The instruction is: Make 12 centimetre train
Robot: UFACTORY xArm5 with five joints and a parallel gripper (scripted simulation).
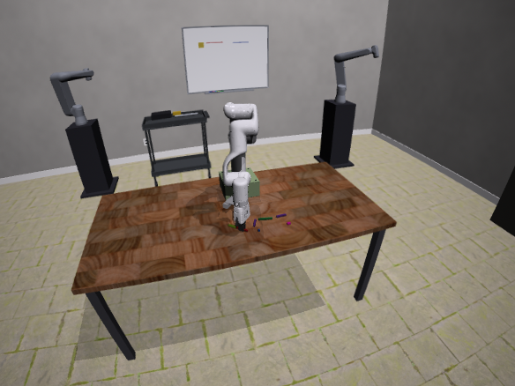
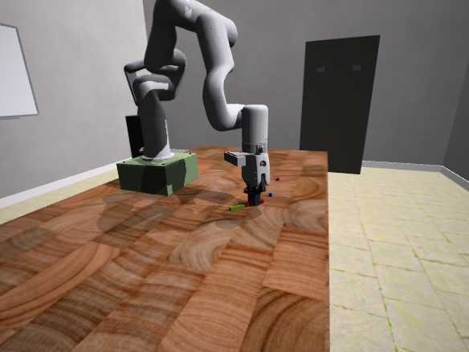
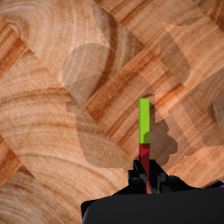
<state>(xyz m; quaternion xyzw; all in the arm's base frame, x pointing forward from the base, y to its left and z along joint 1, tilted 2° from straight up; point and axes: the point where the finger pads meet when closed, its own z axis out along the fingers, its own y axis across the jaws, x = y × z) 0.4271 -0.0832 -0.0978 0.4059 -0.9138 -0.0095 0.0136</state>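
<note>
Right now the red rod is 2 cm below my hand. From my hand the other things lie so: green rod: 15 cm to the left, 6 cm behind, 2 cm below; then small blue rod: 9 cm to the left, 3 cm ahead, 2 cm below; then lime rod: 5 cm to the right, 4 cm behind, 2 cm below.
</note>
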